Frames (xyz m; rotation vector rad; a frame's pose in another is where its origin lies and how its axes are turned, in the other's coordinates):
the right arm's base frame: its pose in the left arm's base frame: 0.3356 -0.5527 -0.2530 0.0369 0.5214 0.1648
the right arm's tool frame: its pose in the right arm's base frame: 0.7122 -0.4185 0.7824 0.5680 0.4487 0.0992
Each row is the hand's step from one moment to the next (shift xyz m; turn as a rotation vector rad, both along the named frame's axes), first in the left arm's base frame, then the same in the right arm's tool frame.
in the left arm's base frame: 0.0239 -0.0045 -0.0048 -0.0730 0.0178 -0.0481
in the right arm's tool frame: 0.0151 -0.0021 0.0196 0.0030 -0.0225 -0.0863
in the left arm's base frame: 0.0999 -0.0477 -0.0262 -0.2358 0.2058 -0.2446
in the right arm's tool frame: 0.0574 -0.0363 0.0912 0.1302 0.0053 -0.3753
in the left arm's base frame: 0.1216 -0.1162 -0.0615 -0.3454 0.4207 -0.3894
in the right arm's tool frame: 0.0716 -0.1083 0.1233 0.2567 0.0917 -0.6112
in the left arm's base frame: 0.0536 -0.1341 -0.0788 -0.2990 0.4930 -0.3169
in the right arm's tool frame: 0.0413 -0.1440 0.0681 0.2528 0.1978 -0.5743
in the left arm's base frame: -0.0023 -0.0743 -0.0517 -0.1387 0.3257 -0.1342
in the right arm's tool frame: 0.0115 -0.0894 0.0083 0.1421 0.1797 -0.3014
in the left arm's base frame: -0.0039 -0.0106 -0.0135 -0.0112 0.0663 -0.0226
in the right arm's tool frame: 0.0043 -0.0165 -0.0042 0.0346 0.0420 -0.0455
